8 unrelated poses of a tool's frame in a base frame.
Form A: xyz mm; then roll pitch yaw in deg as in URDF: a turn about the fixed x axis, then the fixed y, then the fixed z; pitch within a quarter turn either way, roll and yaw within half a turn.
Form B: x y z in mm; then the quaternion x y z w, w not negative. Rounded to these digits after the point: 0 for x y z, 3 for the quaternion.
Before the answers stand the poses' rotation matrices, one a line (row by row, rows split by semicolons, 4 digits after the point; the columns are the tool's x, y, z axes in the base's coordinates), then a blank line. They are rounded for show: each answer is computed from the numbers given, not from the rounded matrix.
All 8 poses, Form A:
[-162, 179, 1, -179.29, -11.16, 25.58]
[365, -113, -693, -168.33, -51.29, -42.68]
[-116, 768, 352, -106.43, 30.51, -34.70]
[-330, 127, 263, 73.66, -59.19, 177.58]
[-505, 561, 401, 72.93, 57.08, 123.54]
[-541, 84, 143, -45.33, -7.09, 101.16]
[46, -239, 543, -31.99, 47.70, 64.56]
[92, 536, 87, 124.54, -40.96, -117.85]
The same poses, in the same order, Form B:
0.8849 0.4339 0.1692; 0.4236 -0.9009 0.0947; 0.1935 -0.0122 -0.9810
0.4597 -0.5479 0.6989; -0.4239 -0.8270 -0.3693; 0.7803 -0.1265 -0.6125
0.7083 -0.5614 0.4280; -0.4905 0.0447 0.8703; -0.5077 -0.8264 -0.2437
-0.5117 0.8116 0.2819; 0.0216 -0.3159 0.9486; 0.8589 0.4915 0.1441
-0.3003 -0.6880 0.6606; 0.4530 0.5067 0.7336; -0.8394 0.5195 0.1595
-0.1921 -0.7067 -0.6809; 0.9736 -0.0500 -0.2228; 0.1234 -0.7057 0.6976
0.2891 -0.9342 -0.2089; 0.6078 0.0105 0.7941; -0.7396 -0.3565 0.5708
-0.3528 -0.2491 -0.9020; -0.6677 0.7423 0.0562; 0.6555 0.6221 -0.4282

[-162, 179, 1, -0.970, -0.221, -0.093, 0.028]
[365, -113, -693, 0.851, -0.285, 0.434, 0.071]
[-116, 768, 352, -0.691, 0.381, 0.029, 0.614]
[-330, 127, 263, -0.406, -0.513, -0.702, 0.281]
[-505, 561, 401, -0.092, 0.642, 0.488, 0.584]
[-541, 84, 143, -0.200, -0.333, 0.696, 0.603]
[46, -239, 543, -0.421, 0.194, 0.564, 0.684]
[92, 536, 87, 0.289, -0.794, -0.213, 0.490]

